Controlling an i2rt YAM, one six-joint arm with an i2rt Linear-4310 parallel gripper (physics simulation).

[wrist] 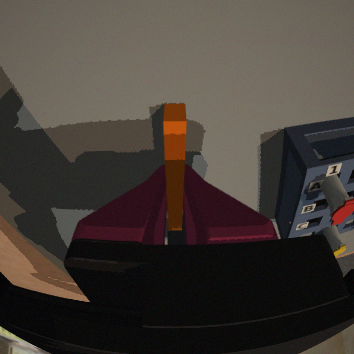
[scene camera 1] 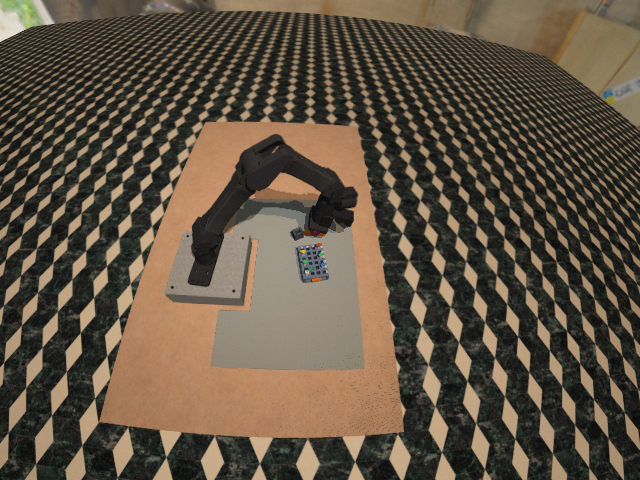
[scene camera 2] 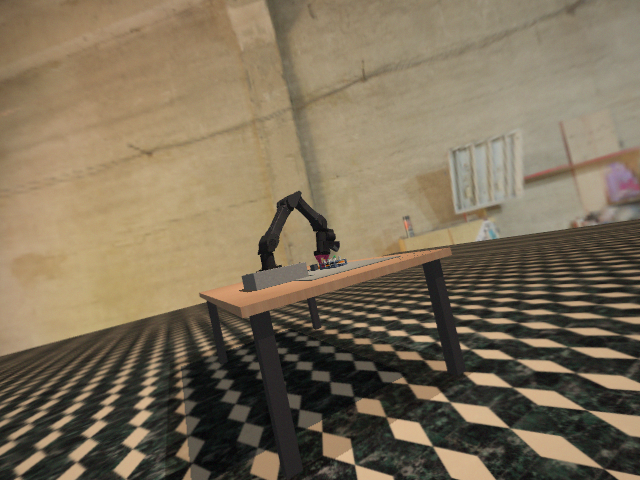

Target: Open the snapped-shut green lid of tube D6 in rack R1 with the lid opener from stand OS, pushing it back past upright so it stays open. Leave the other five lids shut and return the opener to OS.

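Frame: origin at the arm's base, x ahead, y left, z up, level; centimetres.
Seen in the pictures: gripper, fingertip midpoint: point(wrist: 174, 173) point(scene camera 1: 313, 234); arm's base, link origin: point(scene camera 1: 207, 258) point(scene camera 2: 269, 269).
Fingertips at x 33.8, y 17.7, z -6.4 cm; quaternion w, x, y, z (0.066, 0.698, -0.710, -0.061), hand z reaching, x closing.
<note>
Offsets run from my fingertips to a thing's top centre. Level surfaces: height alone.
My gripper point(scene camera 1: 315, 231) point(scene camera 2: 323, 260) point(wrist: 174, 173) hangs low over the grey mat, just behind the rack. Its maroon fingers are shut on the orange lid opener {dx +0.6, dy +0.0, dz +1.7 cm} point(wrist: 175, 140), which sticks out straight beyond the fingertips. The small dark stand OS {dx -5.6, dy -1.5, dz +3.2 cm} point(scene camera 1: 297, 233) sits on the mat just left of the gripper. Rack R1 {dx +0.8, dy -13.3, dz +6.1 cm} point(scene camera 1: 301, 265) point(wrist: 286, 182) is a blue-grey block with row letters and column numbers. It holds tubes with coloured lids; a red lid {dx +2.3, dy -7.5, dz +4.8 cm} point(wrist: 345, 211) and a yellow lid {dx -2.8, dy -10.8, dz +4.8 cm} point(wrist: 338, 250) show in the wrist view. The green lid of D6 is too small to single out.
The arm's grey base block point(scene camera 1: 228, 281) stands at the left of the brown table {dz -0.3 cm} point(scene camera 1: 375, 381). The grey mat {dz +0.0 cm} point(scene camera 1: 290, 329) stretches from the rack toward the front.
</note>
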